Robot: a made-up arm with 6 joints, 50 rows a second.
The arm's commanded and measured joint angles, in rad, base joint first. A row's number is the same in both.
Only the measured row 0 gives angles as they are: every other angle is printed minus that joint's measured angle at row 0.
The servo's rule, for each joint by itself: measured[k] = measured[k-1] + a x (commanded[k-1-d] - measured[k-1]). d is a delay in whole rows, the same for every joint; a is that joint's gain. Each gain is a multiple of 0.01, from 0.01 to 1. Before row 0 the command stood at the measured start. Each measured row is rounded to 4 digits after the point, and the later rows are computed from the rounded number. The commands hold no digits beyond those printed.
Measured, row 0:
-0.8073, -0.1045, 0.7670, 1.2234, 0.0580, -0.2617
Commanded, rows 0 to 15:
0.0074, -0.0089, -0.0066, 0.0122, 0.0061, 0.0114
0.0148, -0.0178, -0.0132, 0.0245, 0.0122, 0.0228
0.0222, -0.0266, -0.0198, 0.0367, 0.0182, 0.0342
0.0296, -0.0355, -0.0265, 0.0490, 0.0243, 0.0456
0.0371, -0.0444, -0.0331, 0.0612, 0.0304, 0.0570
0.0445, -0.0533, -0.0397, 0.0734, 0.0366, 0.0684
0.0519, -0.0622, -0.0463, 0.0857, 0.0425, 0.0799
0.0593, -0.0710, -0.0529, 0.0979, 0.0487, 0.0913
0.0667, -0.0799, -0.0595, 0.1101, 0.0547, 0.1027
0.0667, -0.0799, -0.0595, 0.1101, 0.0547, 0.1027
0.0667, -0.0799, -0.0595, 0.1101, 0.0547, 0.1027
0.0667, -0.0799, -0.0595, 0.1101, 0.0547, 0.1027
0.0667, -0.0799, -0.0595, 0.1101, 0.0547, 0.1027
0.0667, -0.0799, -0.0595, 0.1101, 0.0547, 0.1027
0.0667, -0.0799, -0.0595, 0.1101, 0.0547, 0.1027
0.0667, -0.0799, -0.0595, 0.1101, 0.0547, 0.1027
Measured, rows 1 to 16:
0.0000, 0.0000, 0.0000, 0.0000, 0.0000, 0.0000
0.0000, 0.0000, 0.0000, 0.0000, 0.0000, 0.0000
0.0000, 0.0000, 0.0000, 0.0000, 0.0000, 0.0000
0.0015, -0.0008, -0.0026, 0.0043, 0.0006, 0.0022
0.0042, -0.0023, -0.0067, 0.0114, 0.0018, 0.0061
0.0078, -0.0045, -0.0118, 0.0203, 0.0034, 0.0114
0.0122, -0.0073, -0.0175, 0.0303, 0.0055, 0.0179
0.0172, -0.0106, -0.0236, 0.0411, 0.0080, 0.0253
0.0227, -0.0144, -0.0299, 0.0524, 0.0109, 0.0335
0.0285, -0.0187, -0.0363, 0.0641, 0.0141, 0.0423
0.0347, -0.0234, -0.0428, 0.0759, 0.0176, 0.0516
0.0411, -0.0285, -0.0493, 0.0879, 0.0213, 0.0613
0.0462, -0.0331, -0.0533, 0.0957, 0.0246, 0.0692
0.0503, -0.0373, -0.0557, 0.1007, 0.0276, 0.0756
0.0536, -0.0411, -0.0572, 0.1040, 0.0303, 0.0807
0.0562, -0.0446, -0.0581, 0.1061, 0.0327, 0.0849
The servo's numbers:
d 3
a 0.20 0.09 0.39 0.35 0.10 0.19

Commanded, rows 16 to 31:
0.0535, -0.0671, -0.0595, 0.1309, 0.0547, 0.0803
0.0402, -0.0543, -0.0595, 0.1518, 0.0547, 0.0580
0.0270, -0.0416, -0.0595, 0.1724, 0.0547, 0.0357
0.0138, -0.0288, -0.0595, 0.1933, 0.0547, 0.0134
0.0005, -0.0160, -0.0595, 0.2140, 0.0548, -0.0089
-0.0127, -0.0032, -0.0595, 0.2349, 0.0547, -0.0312
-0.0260, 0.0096, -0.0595, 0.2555, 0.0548, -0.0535
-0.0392, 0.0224, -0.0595, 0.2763, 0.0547, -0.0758
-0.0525, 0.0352, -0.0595, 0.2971, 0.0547, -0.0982
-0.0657, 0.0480, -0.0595, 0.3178, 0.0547, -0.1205
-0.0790, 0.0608, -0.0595, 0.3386, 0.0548, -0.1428
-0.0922, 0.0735, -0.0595, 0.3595, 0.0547, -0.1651
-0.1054, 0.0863, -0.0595, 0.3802, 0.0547, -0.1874
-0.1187, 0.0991, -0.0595, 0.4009, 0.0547, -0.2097
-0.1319, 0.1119, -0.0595, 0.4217, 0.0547, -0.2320
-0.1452, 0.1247, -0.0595, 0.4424, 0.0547, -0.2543
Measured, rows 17 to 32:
0.0583, -0.0478, -0.0586, 0.1075, 0.0349, 0.0883
0.0600, -0.0507, -0.0590, 0.1084, 0.0369, 0.0910
0.0613, -0.0533, -0.0592, 0.1090, 0.0387, 0.0932
0.0597, -0.0545, -0.0593, 0.1167, 0.0403, 0.0907
0.0558, -0.0545, -0.0594, 0.1290, 0.0417, 0.0845
0.0500, -0.0533, -0.0594, 0.1442, 0.0430, 0.0752
0.0428, -0.0511, -0.0594, 0.1614, 0.0442, 0.0635
0.0343, -0.0479, -0.0594, 0.1798, 0.0453, 0.0497
0.0249, -0.0439, -0.0594, 0.1991, 0.0462, 0.0343
0.0147, -0.0391, -0.0594, 0.2188, 0.0471, 0.0176
0.0039, -0.0336, -0.0594, 0.2389, 0.0479, -0.0001
-0.0074, -0.0274, -0.0594, 0.2593, 0.0486, -0.0187
-0.0191, -0.0206, -0.0594, 0.2798, 0.0492, -0.0380
-0.0311, -0.0133, -0.0594, 0.3004, 0.0498, -0.0579
-0.0433, -0.0055, -0.0594, 0.3211, 0.0503, -0.0783
-0.0557, 0.0028, -0.0594, 0.3418, 0.0507, -0.0990

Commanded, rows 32 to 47:
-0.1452, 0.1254, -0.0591, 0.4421, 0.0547, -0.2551
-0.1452, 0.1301, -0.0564, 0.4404, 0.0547, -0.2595
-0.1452, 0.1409, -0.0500, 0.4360, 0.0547, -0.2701
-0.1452, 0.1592, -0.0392, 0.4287, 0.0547, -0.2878
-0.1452, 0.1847, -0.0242, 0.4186, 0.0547, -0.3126
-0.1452, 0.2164, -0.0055, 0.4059, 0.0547, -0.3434
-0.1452, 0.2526, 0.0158, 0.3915, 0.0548, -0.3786
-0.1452, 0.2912, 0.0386, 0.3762, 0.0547, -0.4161
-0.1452, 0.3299, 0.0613, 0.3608, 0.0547, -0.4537
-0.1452, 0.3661, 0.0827, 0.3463, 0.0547, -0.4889
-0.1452, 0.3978, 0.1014, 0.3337, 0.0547, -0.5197
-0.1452, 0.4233, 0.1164, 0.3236, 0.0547, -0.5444
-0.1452, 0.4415, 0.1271, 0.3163, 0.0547, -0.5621
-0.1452, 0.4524, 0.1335, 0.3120, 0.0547, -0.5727
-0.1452, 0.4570, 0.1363, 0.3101, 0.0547, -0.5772
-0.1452, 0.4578, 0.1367, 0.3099, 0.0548, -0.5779
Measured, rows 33 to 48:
-0.0683, 0.0115, -0.0594, 0.3625, 0.0511, -0.1200
-0.0810, 0.0205, -0.0594, 0.3832, 0.0515, -0.1413
-0.0938, 0.0299, -0.0594, 0.4039, 0.0518, -0.1628
-0.1041, 0.0385, -0.0593, 0.4173, 0.0521, -0.1803
-0.1123, 0.0467, -0.0582, 0.4254, 0.0524, -0.1953
-0.1189, 0.0552, -0.0550, 0.4291, 0.0526, -0.2095
-0.1242, 0.0646, -0.0488, 0.4290, 0.0528, -0.2244
-0.1284, 0.0754, -0.0392, 0.4254, 0.0530, -0.2412
-0.1318, 0.0881, -0.0261, 0.4186, 0.0532, -0.2606
-0.1345, 0.1029, -0.0098, 0.4091, 0.0534, -0.2830
-0.1366, 0.1198, 0.0091, 0.3976, 0.0535, -0.3083
-0.1383, 0.1387, 0.0295, 0.3847, 0.0536, -0.3359
-0.1397, 0.1592, 0.0502, 0.3713, 0.0537, -0.3650
-0.1408, 0.1807, 0.0702, 0.3581, 0.0538, -0.3944
-0.1417, 0.2025, 0.0882, 0.3460, 0.0539, -0.4229
-0.1424, 0.2240, 0.1034, 0.3356, 0.0540, -0.4493

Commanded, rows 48 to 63:
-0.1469, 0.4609, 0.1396, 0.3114, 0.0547, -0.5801
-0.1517, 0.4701, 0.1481, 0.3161, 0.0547, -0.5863
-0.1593, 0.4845, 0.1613, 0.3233, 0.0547, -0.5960
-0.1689, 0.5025, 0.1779, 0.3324, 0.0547, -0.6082
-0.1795, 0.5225, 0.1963, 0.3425, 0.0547, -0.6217
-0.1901, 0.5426, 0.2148, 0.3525, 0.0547, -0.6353
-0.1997, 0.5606, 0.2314, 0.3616, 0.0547, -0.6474
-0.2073, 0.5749, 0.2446, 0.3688, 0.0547, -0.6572
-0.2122, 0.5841, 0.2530, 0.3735, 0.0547, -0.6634
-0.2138, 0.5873, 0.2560, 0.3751, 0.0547, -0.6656
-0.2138, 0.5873, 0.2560, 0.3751, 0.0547, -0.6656
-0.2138, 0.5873, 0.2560, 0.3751, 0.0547, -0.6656
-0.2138, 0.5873, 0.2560, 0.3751, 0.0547, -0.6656
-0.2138, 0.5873, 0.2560, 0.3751, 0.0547, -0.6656
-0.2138, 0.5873, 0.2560, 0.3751, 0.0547, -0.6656
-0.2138, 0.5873, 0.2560, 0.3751, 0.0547, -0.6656
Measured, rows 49 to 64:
-0.1430, 0.2446, 0.1151, 0.3273, 0.0541, -0.4727
-0.1434, 0.2637, 0.1234, 0.3213, 0.0542, -0.4926
-0.1438, 0.2812, 0.1286, 0.3173, 0.0543, -0.5088
-0.1444, 0.2974, 0.1329, 0.3152, 0.0543, -0.5223
-0.1459, 0.3129, 0.1388, 0.3155, 0.0543, -0.5345
-0.1486, 0.3283, 0.1476, 0.3182, 0.0543, -0.5462
-0.1527, 0.3440, 0.1594, 0.3232, 0.0543, -0.5580
-0.1581, 0.3601, 0.1738, 0.3300, 0.0543, -0.5701
-0.1645, 0.3765, 0.1898, 0.3379, 0.0543, -0.5825
-0.1715, 0.3931, 0.2060, 0.3462, 0.0543, -0.5948
-0.1787, 0.4095, 0.2211, 0.3541, 0.0543, -0.6067
-0.1854, 0.4252, 0.2335, 0.3609, 0.0543, -0.6175
-0.1911, 0.4398, 0.2423, 0.3659, 0.0543, -0.6266
-0.1956, 0.4531, 0.2476, 0.3691, 0.0543, -0.6340
-0.1992, 0.4652, 0.2509, 0.3712, 0.0543, -0.6400
-0.2021, 0.4762, 0.2529, 0.3726, 0.0543, -0.6449

